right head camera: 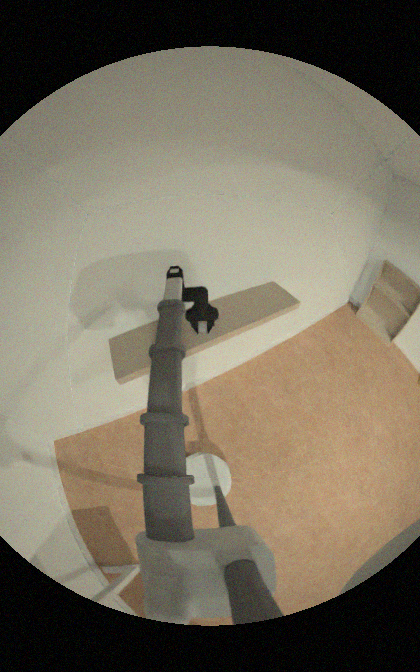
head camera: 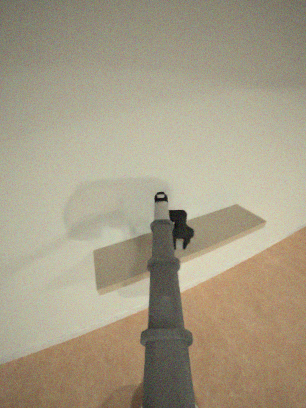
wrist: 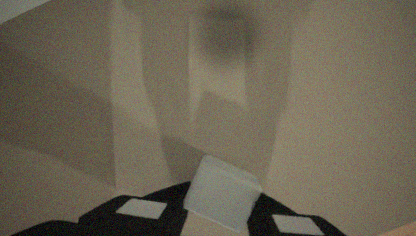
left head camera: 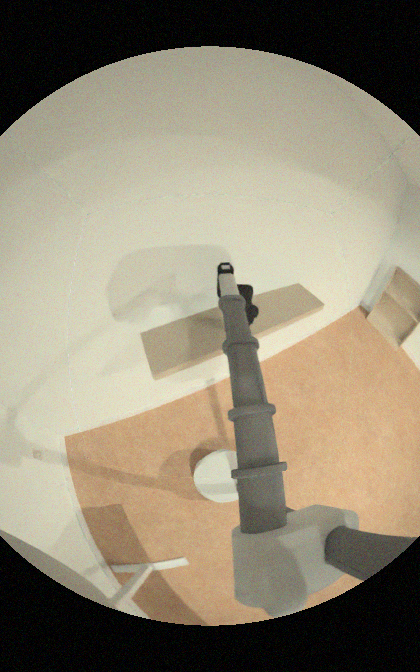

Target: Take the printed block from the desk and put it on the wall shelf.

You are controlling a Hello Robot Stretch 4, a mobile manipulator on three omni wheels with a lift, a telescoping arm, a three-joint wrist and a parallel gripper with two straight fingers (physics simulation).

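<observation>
My gripper (head camera: 180,244) (right head camera: 202,329) (wrist: 218,201) is shut on the printed block (right head camera: 202,326) (wrist: 222,192), a pale grey-blue piece that sits tilted between the two black fingers in the wrist view. The wall shelf (head camera: 227,225) (left head camera: 292,306) (right head camera: 257,306) (wrist: 350,100) is a long beige board on the pale wall. Seen from the head, the gripper and block are over the middle of the shelf, near its front edge. In the wrist view the shelf lies behind the block, with shadows on it. The height of the block over the board is hard to tell. The arm hides part of the shelf.
The grey telescoping arm (head camera: 165,305) (left head camera: 247,385) (right head camera: 165,390) reaches across to the wall. A white round object (left head camera: 214,475) (right head camera: 205,482) is on the orange floor. A wooden compartment unit (left head camera: 382,317) (right head camera: 375,312) stands at the right. A white leg frame (left head camera: 167,565) is at the lower left.
</observation>
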